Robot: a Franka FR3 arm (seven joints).
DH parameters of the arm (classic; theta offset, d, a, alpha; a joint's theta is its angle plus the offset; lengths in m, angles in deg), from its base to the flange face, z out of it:
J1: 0 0.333 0 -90
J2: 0 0 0 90
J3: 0 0.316 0.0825 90
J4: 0 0 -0.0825 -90
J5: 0 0.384 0 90
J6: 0 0 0.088 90
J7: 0 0.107 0 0
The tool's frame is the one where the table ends.
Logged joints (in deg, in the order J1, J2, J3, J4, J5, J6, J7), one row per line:
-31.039 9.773 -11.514 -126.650 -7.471 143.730 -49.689
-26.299 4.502 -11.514 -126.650 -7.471 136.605 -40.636
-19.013 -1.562 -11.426 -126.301 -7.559 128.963 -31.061
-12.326 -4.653 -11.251 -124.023 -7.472 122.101 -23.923
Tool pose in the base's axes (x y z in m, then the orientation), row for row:
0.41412 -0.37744 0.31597 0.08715 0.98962 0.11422 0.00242
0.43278 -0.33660 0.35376 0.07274 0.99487 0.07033 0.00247
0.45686 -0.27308 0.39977 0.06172 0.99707 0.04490 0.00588
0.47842 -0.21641 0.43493 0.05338 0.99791 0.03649 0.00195
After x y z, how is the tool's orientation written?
As a quaternion, w x y z.
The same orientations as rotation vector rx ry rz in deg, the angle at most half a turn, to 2 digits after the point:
168.88 19.49 0.41
171.23 12.10 0.43
172.74 7.78 1.02
173.76 6.35 0.34

